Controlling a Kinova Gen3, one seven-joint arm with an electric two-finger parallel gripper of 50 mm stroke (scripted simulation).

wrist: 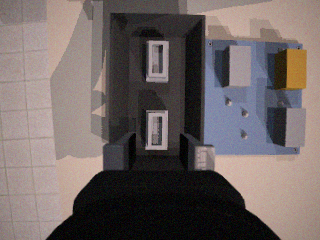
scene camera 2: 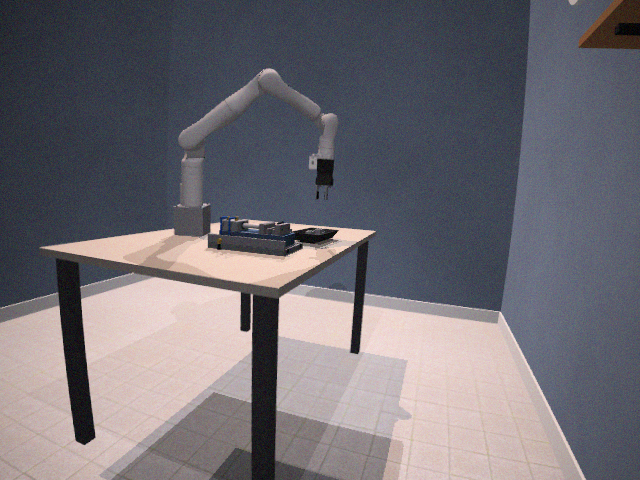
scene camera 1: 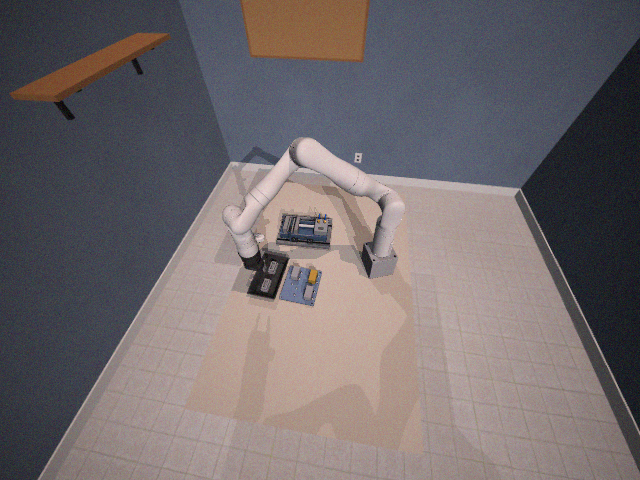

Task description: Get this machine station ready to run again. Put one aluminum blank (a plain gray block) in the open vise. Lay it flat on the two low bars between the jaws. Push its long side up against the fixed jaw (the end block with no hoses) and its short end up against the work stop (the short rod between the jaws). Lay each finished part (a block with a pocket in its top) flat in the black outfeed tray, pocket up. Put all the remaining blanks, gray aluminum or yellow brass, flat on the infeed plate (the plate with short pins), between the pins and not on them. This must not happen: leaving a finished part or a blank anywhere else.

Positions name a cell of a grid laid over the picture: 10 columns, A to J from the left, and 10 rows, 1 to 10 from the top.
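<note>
Visible: a gray blank (wrist: H3), another gray blank (wrist: J6) and a yellow brass blank (wrist: J4), together with my gripper (wrist: E7).
</note>
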